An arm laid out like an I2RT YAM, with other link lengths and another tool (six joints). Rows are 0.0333 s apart.
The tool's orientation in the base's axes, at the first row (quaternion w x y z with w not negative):
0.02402 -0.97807 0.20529 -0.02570
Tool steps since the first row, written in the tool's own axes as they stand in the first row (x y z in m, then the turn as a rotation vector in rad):
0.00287 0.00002 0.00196 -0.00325 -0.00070 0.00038
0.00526 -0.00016 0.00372 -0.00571 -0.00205 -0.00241
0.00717 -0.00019 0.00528 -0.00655 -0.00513 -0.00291
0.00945 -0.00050 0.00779 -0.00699 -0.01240 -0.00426
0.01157 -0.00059 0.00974 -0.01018 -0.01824 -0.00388
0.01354 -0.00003 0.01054 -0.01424 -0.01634 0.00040
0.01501 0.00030 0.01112 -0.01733 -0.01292 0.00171
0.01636 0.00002 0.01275 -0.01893 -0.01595 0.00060
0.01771 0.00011 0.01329 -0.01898 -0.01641 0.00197
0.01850 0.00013 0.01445 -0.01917 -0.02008 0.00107
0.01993 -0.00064 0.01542 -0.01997 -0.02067 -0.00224
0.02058 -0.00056 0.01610 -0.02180 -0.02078 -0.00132
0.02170 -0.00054 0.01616 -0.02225 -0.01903 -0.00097
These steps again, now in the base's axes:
0.00273 -0.00110 -0.00184 -0.00267 0.00196 -0.00047
0.00510 -0.00184 -0.00349 -0.00455 0.00409 0.00229
0.00695 -0.00252 -0.00497 -0.00411 0.00722 0.00293
0.00931 -0.00307 -0.00736 -0.00168 0.01400 0.00468
0.01140 -0.00377 -0.00921 -0.00224 0.02064 0.00451
0.01303 -0.00504 -0.00997 -0.00646 0.02069 -0.00003
0.01427 -0.00592 -0.01050 -0.01057 0.01886 -0.00166
0.01572 -0.00614 -0.01206 -0.01089 0.02223 -0.00045
0.01695 -0.00675 -0.01255 -0.01067 0.02273 -0.00179
0.01773 -0.00704 -0.01367 -0.00943 0.02613 -0.00069
0.01941 -0.00688 -0.01454 -0.01012 0.02687 0.00262
0.02001 -0.00719 -0.01520 -0.01169 0.02774 0.00163
0.02103 -0.00766 -0.01521 -0.01279 0.02633 0.00116

